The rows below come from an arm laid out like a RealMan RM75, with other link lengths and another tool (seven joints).
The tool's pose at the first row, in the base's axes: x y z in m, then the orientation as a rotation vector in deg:
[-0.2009 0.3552 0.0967 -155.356 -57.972 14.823]
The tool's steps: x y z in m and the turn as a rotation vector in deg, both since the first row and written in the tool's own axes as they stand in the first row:
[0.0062 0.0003 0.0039 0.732 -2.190 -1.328]
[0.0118 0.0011 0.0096 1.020 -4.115 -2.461]
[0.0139 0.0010 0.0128 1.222 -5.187 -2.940]
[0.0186 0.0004 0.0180 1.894 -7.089 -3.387]
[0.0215 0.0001 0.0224 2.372 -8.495 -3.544]
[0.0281 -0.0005 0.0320 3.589 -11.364 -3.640]
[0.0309 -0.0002 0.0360 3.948 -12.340 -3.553]
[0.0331 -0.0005 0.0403 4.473 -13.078 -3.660]
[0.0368 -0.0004 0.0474 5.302 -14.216 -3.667]
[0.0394 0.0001 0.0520 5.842 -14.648 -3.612]
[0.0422 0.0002 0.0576 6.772 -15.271 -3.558]
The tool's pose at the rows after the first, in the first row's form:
[-0.1971 0.3597 0.0924 -154.206 -60.029 17.926]
[-0.1938 0.3637 0.0862 -153.471 -61.915 20.507]
[-0.1931 0.3657 0.0830 -153.092 -62.741 21.989]
[-0.1912 0.3700 0.0778 -152.344 -63.528 24.817]
[-0.1903 0.3729 0.0735 -151.885 -63.878 26.929]
[-0.1881 0.3792 0.0639 -150.789 -64.160 31.355]
[-0.1868 0.3814 0.0598 -150.517 -64.115 32.859]
[-0.1864 0.3838 0.0556 -149.965 -64.190 34.048]
[-0.1854 0.3873 0.0484 -149.178 -64.085 35.909]
[-0.1842 0.3894 0.0437 -148.702 -63.867 36.697]
[-0.1835 0.3920 0.0381 -147.856 -63.515 37.870]

